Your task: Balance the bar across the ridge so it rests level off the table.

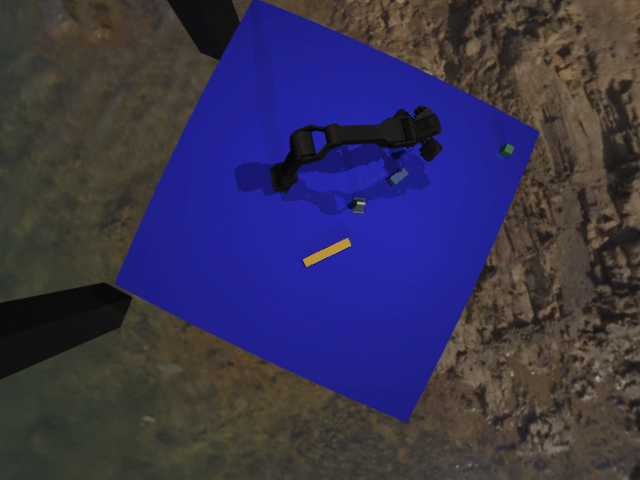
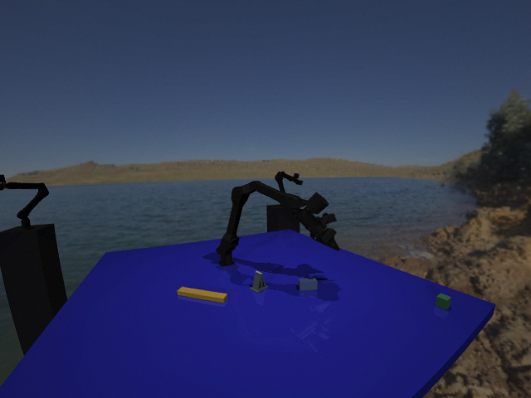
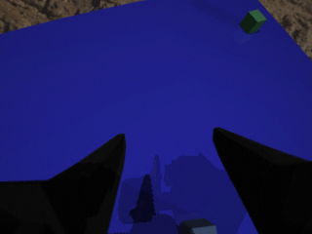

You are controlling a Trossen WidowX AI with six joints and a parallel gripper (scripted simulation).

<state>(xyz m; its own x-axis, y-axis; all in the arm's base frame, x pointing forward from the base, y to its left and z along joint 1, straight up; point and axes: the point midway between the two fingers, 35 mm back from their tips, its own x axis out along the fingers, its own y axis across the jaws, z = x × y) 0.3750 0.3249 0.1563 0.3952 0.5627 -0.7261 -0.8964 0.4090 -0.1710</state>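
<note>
Now: gripper tip 120 mm past the yellow bar, 510 mm to the left of it and 120 mm above it. From my gripper tip the other things lie so: light blue block: 140 mm to the right, 110 mm below; then small green cube: 350 mm ahead, 160 mm to the left, 110 mm below.
</note>
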